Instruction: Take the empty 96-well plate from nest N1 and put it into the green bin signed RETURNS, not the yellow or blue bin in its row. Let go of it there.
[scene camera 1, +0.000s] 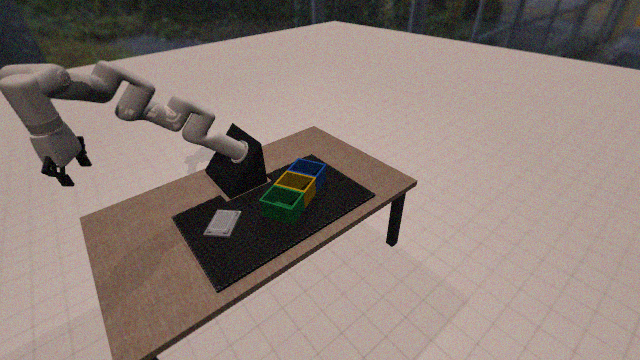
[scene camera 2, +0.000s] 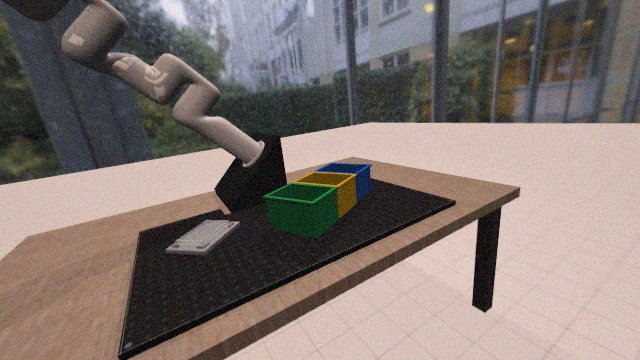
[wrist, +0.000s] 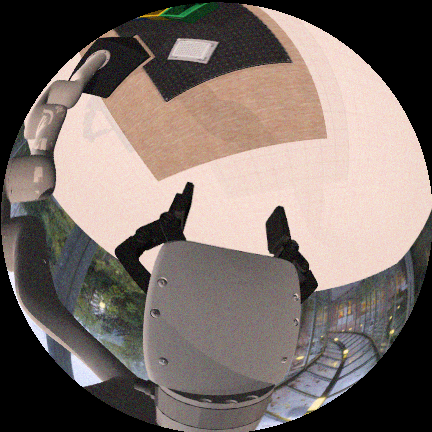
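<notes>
A light grey plate in its flat nest (scene camera 1: 223, 222) (scene camera 2: 203, 236) (wrist: 193, 50) lies on the black mat; plate and nest are too blurred to tell apart, and no N1 label can be read. The green bin (scene camera 1: 282, 205) (scene camera 2: 303, 215) (wrist: 186, 12) stands upright on the mat, at the end of its row nearest the nest; its sign cannot be read. My gripper (scene camera 1: 77, 172) (wrist: 233, 203) is open and empty, high up and out beyond the table's left end, far from the nest and the bin. The gripper does not show in the scene camera 2 view.
The yellow bin (scene camera 1: 310, 194) (scene camera 2: 347, 196) stands beside the green bin, and the blue bin (scene camera 1: 321, 176) (scene camera 2: 364, 183) is at the far end. The black robot base (scene camera 1: 240, 172) (scene camera 2: 257, 175) (wrist: 116, 67) stands behind the mat (scene camera 1: 250, 255) (scene camera 2: 225, 275) (wrist: 240, 45) on the wooden table (scene camera 1: 115, 255) (wrist: 240, 115).
</notes>
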